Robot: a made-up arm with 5 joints.
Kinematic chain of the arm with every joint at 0, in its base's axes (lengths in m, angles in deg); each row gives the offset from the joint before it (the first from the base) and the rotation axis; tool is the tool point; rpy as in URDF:
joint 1: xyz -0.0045 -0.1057 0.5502 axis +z
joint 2: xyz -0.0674 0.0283 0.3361 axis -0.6 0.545 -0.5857
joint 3: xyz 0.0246 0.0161 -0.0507 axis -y
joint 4: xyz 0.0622 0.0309 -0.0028 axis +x
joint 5: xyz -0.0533 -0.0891 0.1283 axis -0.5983 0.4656 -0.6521
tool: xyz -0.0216 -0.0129 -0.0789 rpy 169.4 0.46 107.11
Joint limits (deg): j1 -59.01..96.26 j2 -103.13..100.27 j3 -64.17..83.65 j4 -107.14..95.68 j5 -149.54..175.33
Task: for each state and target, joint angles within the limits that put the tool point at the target. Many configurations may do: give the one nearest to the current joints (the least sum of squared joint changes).
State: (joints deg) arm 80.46 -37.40 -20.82 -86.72 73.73
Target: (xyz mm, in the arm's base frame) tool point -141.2 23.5 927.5
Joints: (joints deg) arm 41.51 7.16 -43.46 -99.56 73.16
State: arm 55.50 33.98 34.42 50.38 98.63
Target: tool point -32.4 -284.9 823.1
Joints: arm 53.87 41.72 33.90 68.61 94.52
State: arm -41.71 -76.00 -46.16 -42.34 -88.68
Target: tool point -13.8 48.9 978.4
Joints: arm -41.56 -83.41 -50.62 -52.64 -99.33
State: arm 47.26 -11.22 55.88 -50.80 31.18
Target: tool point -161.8 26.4 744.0
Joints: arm 18.76 26.35 83.65 -107.04 75.42
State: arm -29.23 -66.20 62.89 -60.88 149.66
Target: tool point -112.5 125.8 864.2
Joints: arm -31.04 -64.22 55.13 -72.32 157.05
